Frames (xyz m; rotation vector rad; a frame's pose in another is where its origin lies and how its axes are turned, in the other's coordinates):
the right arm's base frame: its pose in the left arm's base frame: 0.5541 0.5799 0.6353 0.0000 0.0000 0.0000
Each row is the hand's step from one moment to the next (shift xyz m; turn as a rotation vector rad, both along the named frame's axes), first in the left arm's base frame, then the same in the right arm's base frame.
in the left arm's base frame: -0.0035 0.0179 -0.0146 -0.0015 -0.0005 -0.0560
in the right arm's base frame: -0.0035 0.0179 -0.0146 -0.0015 -0.0005 -0.0560
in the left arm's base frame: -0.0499 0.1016 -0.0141 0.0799 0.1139 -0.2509
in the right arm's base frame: -0.0499 0.1016 -0.0141 0.0799 0.1139 -0.2509
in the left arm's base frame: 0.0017 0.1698 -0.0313 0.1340 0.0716 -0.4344
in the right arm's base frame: 0.0017 0.1698 -0.0313 0.1340 0.0716 -0.4344
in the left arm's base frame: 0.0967 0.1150 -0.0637 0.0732 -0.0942 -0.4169
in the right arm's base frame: 0.0967 0.1150 -0.0637 0.0732 -0.0942 -0.4169
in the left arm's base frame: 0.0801 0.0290 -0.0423 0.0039 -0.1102 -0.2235
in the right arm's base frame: 0.0801 0.0290 -0.0423 0.0039 -0.1102 -0.2235
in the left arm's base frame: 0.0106 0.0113 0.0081 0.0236 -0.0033 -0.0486
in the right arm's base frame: 0.0106 0.0113 0.0081 0.0236 -0.0033 -0.0486
